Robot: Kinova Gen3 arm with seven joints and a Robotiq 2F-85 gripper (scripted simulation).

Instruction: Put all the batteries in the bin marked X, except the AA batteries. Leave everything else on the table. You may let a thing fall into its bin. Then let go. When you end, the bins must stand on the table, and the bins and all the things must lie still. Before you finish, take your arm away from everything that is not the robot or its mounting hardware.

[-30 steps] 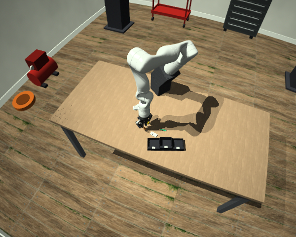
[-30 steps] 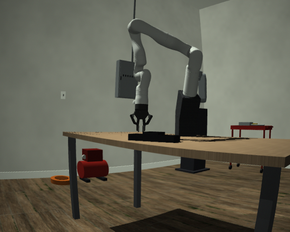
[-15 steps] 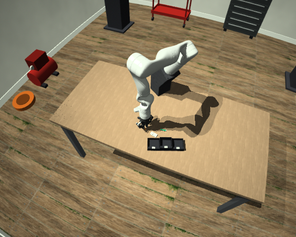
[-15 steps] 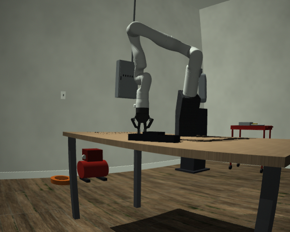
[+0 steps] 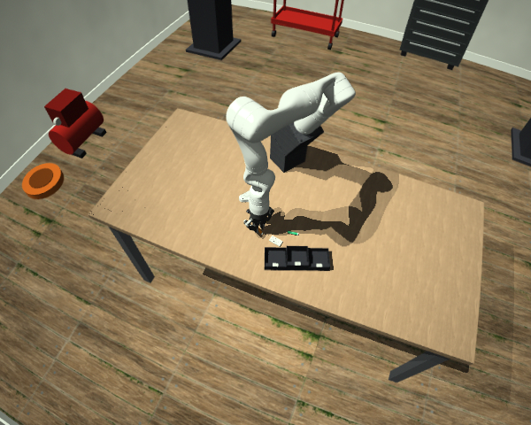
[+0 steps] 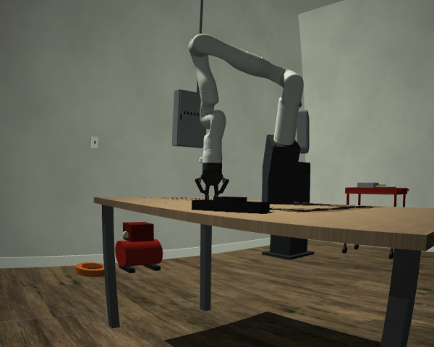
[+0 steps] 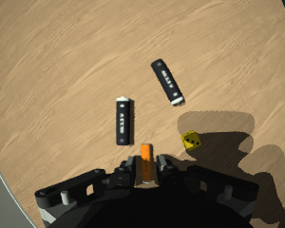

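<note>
The orange battery is 20 mm below my hand. Round my hand: yellow die (50 mm behind, 20 mm below); white domino (80 mm to the left, 20 mm below, 20 mm ahead); green battery (130 mm to the left, 50 mm behind, 20 mm below).
</note>
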